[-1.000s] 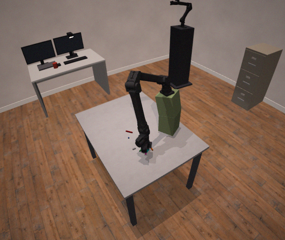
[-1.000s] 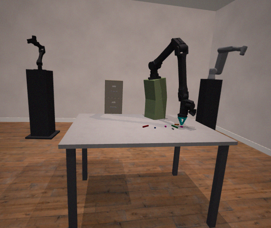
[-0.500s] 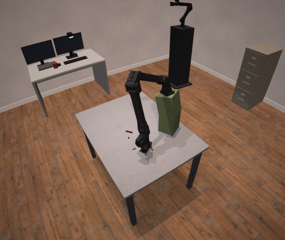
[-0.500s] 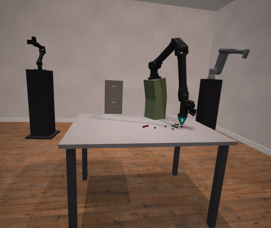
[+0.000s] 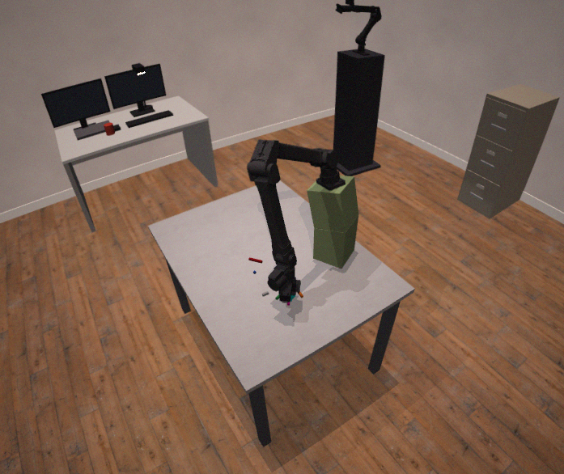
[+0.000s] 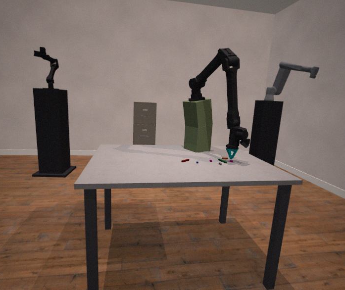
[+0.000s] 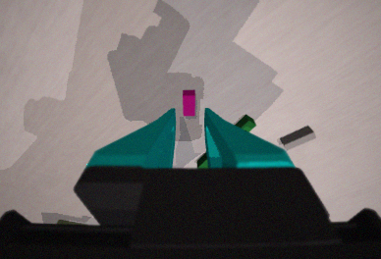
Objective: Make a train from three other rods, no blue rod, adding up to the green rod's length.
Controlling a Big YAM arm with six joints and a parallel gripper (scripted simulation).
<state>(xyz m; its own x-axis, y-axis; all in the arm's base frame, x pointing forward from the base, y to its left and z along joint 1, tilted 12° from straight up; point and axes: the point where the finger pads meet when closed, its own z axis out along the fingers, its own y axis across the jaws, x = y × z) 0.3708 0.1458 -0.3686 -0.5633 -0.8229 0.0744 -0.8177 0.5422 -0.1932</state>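
My gripper is now 60 mm to the left of the green rod and 30 mm above it. Round my hand: orange rod (70 mm behind, 30 mm below, 20 mm to the right); grey rod (100 mm to the right, 70 mm ahead, 30 mm below); small blue rod (250 mm to the right, 50 mm ahead, 30 mm below).
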